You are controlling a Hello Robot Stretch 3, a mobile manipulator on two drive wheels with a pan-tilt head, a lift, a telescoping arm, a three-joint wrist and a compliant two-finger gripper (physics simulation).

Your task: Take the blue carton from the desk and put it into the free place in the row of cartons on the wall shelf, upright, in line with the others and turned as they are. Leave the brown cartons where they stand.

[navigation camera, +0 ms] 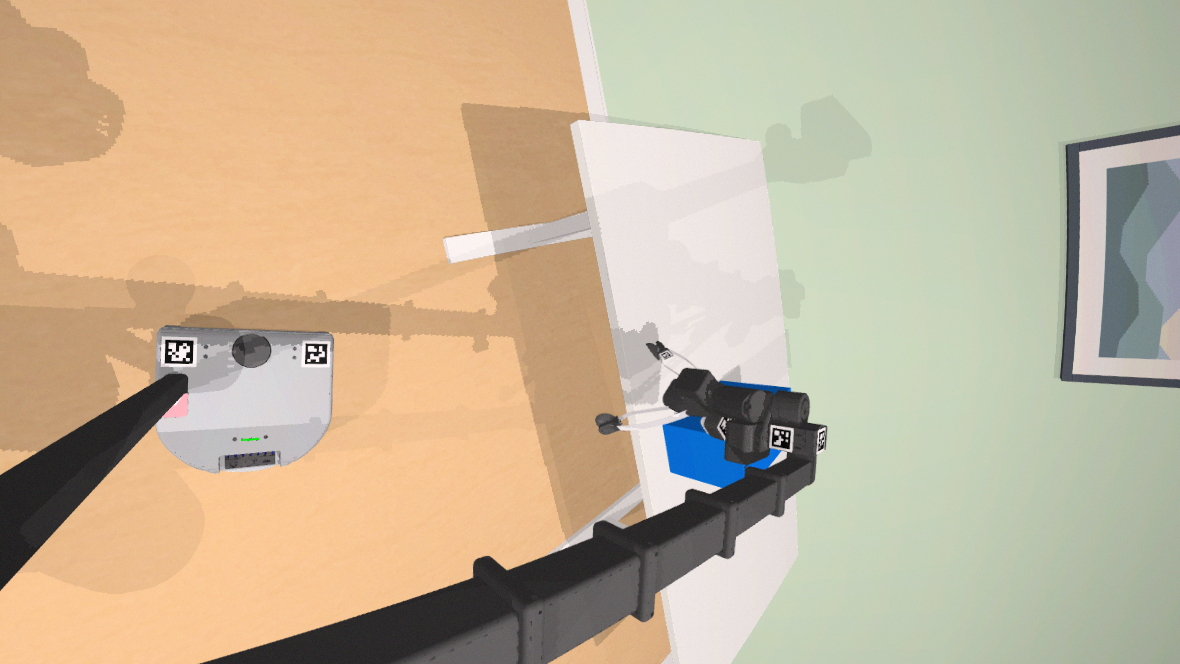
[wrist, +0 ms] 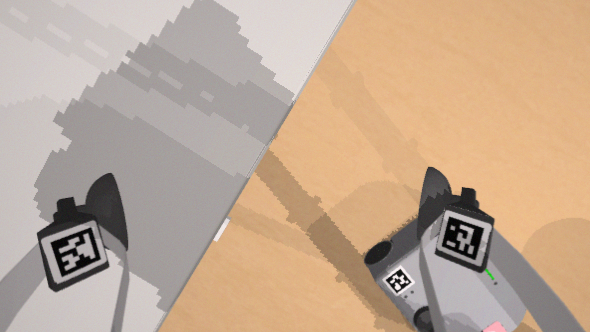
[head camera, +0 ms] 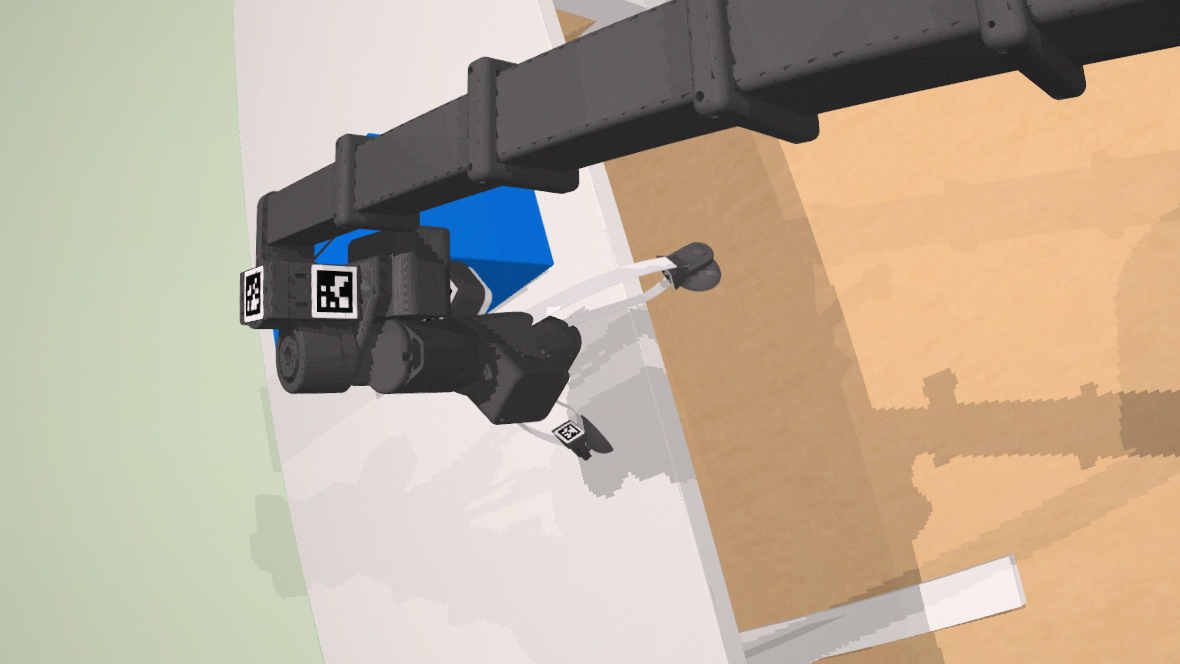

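Where they show: gripper, fingertip midpoint: point(navigation camera: 624, 384) point(wrist: 276, 196) point(head camera: 656, 355); robot's base, link origin: point(navigation camera: 251, 348) point(wrist: 407, 286).
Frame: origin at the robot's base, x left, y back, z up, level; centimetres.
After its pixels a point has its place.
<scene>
The blue carton point(head camera: 511, 227) @(x -70.1, y 14.5, z 76.2 cm) point(navigation camera: 693, 455) @(x -70.9, y 16.8, z 79.1 cm) is on the white desk point(head camera: 429, 578) @(x -93.1, y -21.7, z 72.1 cm) point(navigation camera: 684, 189) @(x -74.6, y -40.5, z 72.1 cm) point(wrist: 280, 30) @(x -63.2, y 8.3, z 72.1 cm), near the wall. The arm and wrist hide much of it in the head and navigation views, and it does not show in the wrist view. My gripper point(head camera: 641, 350) @(x -56.3, y 2.2, z 72.7 cm) point(navigation camera: 632, 386) @(x -56.3, y 2.2, z 72.7 cm) point(wrist: 276, 196) @(x -56.3, y 2.2, z 72.7 cm) is open, with its fingers wide apart and nothing between them. It points away from the wall, over the desk's front edge, with the carton behind the fingers beside the wrist. The wall shelf and the brown cartons do not show in these views.
My telescoping arm point(head camera: 594, 107) @(x -26.5, y 9.3, z 107.3 cm) point(navigation camera: 577, 590) @(x -14.8, y 8.5, z 107.5 cm) reaches across the desk beside the carton. My base point(navigation camera: 247, 404) @(x 0.6, y 11.3, z 16.0 cm) point(wrist: 465, 300) @(x 1.9, y 10.1, z 16.0 cm) stands on the wooden floor. A desk leg point(head camera: 973, 590) point(navigation camera: 470, 246) sticks out below the desk. A framed picture point(navigation camera: 1070, 264) @(x -130.7, y -27.1, z 142.0 cm) hangs on the green wall point(head camera: 115, 330) @(x -144.9, y 10.0, z 96.4 cm) point(navigation camera: 924, 495) @(x -153.9, y 38.5, z 112.7 cm).
</scene>
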